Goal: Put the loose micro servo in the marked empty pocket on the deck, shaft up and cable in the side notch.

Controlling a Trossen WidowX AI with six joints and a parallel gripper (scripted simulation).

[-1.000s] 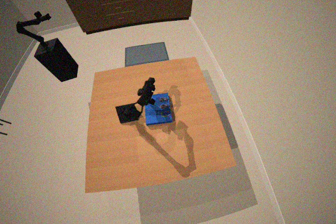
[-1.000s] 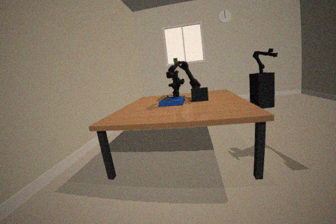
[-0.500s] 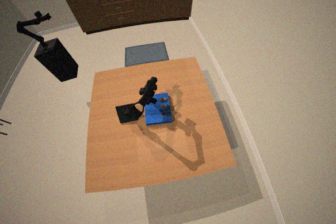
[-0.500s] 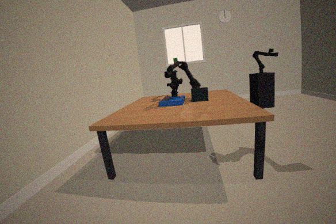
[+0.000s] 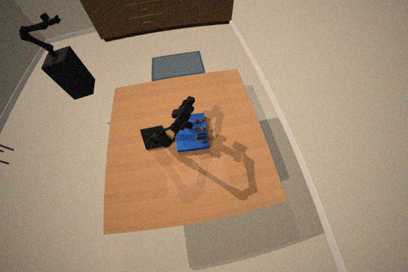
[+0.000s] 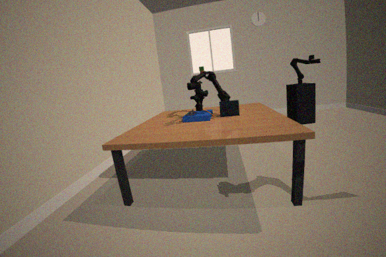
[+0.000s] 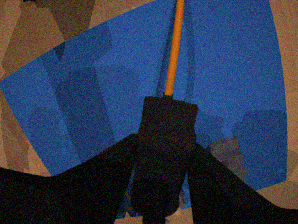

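My gripper tip is now 100 mm above the deck, 30 mm to the left of it and 20 mm past it.
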